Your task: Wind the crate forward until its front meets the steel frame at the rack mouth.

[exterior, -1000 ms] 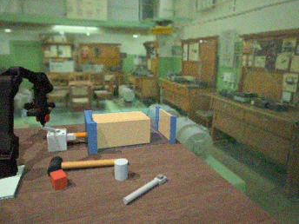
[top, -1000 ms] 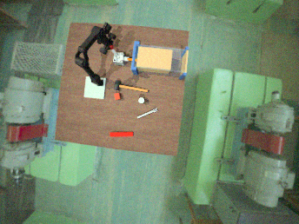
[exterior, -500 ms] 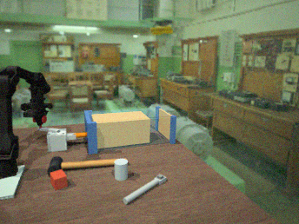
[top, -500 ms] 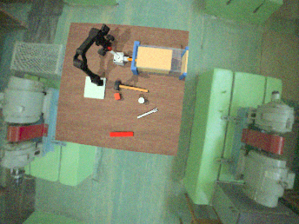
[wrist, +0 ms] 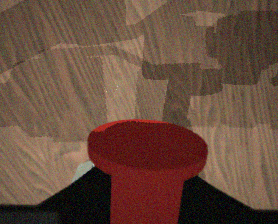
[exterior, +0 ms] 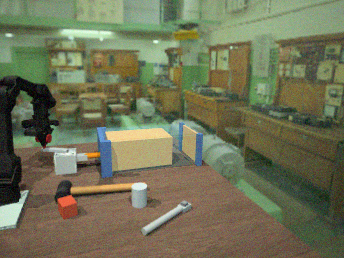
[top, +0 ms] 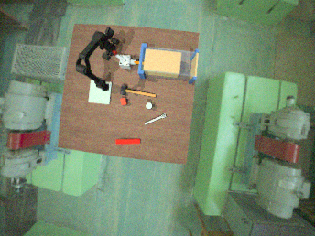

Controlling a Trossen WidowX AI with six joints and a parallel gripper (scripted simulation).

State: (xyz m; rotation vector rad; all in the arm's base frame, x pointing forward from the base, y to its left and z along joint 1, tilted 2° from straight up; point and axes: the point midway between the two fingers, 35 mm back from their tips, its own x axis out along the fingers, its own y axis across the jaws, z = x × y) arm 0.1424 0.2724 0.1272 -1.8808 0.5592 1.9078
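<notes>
Right now my gripper tip is 30 mm short of the winch handle, 20 mm to the left of it and 10 mm above it. From my gripper tip the other things lie so: red knob (20 mm above); then winch (70 mm ahead, 60 mm to the right, 80 mm below); then blue steel frame (240 mm ahead, 80 mm to the right, 10 mm below).
</notes>
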